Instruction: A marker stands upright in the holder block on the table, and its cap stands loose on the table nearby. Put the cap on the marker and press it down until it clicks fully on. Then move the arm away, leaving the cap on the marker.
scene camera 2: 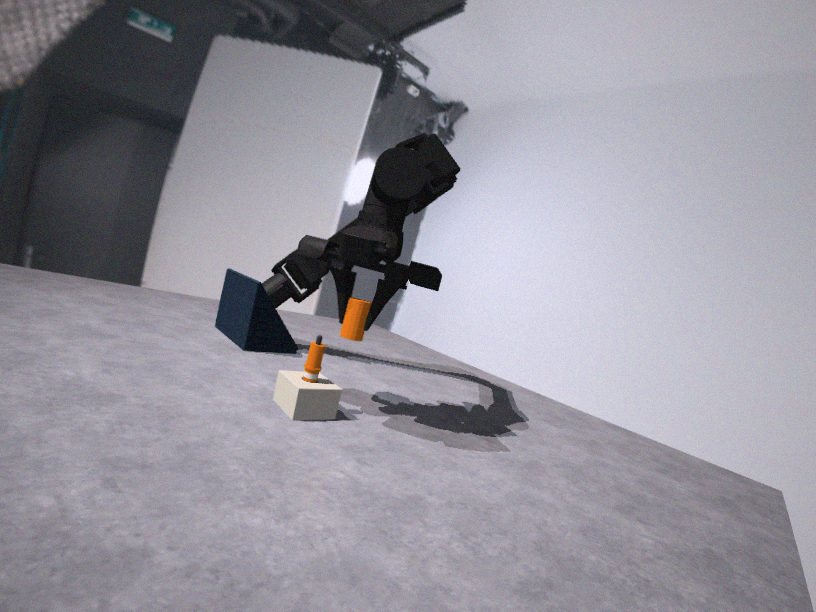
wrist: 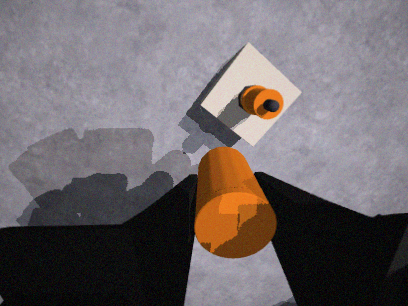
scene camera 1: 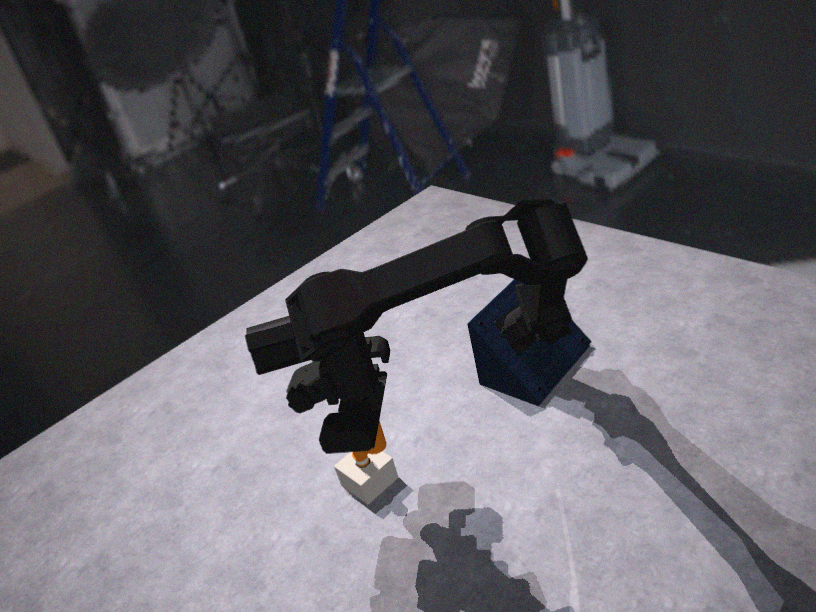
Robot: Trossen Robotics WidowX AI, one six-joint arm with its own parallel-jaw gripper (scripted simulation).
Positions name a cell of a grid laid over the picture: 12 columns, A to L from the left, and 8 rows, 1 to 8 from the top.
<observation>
The gripper shows in scene camera 2 (F5), in the wrist view (G5) and in scene camera 1 (F6).
</observation>
